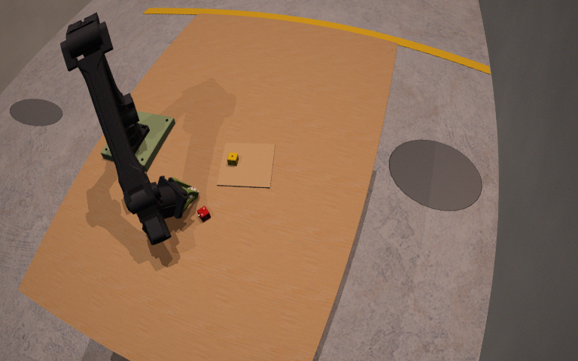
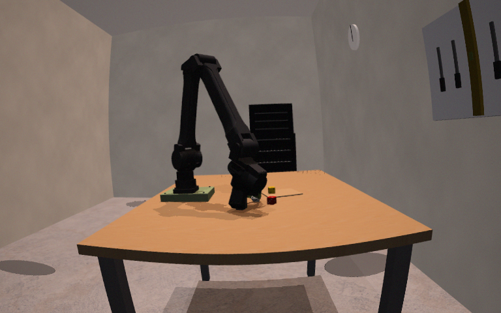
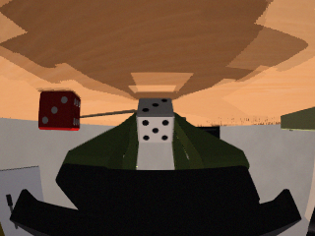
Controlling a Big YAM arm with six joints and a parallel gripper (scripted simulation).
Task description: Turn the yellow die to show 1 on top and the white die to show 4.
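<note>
The white die is right at my hand. Also, from my hand: yellow die: 130 mm to the left, 60 mm ahead; tan mat: 130 mm to the left, 100 mm ahead, 20 mm below; red die: 50 mm to the right, 50 mm ahead, 10 mm below.
</note>
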